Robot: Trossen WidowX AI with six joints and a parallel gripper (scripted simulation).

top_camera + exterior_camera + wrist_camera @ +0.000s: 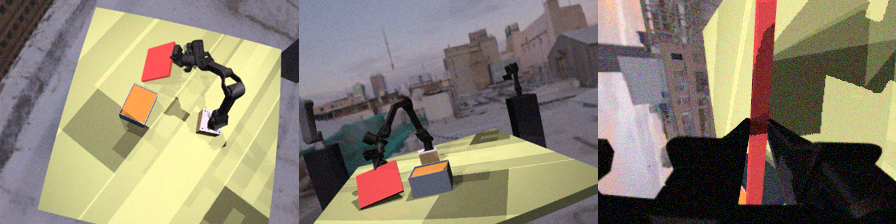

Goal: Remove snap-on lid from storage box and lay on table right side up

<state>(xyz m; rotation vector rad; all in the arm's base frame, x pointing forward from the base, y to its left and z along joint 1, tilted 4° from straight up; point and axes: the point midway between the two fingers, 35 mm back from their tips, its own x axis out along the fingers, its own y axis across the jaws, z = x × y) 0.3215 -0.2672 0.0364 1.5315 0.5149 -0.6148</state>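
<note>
Now: the red lid 6 cm ahead of my gripper tip, 5 cm below it and 2 cm to the left of it. Round my gripper tip: storage box 30 cm to the left, 8 cm below, 8 cm ahead.
</note>
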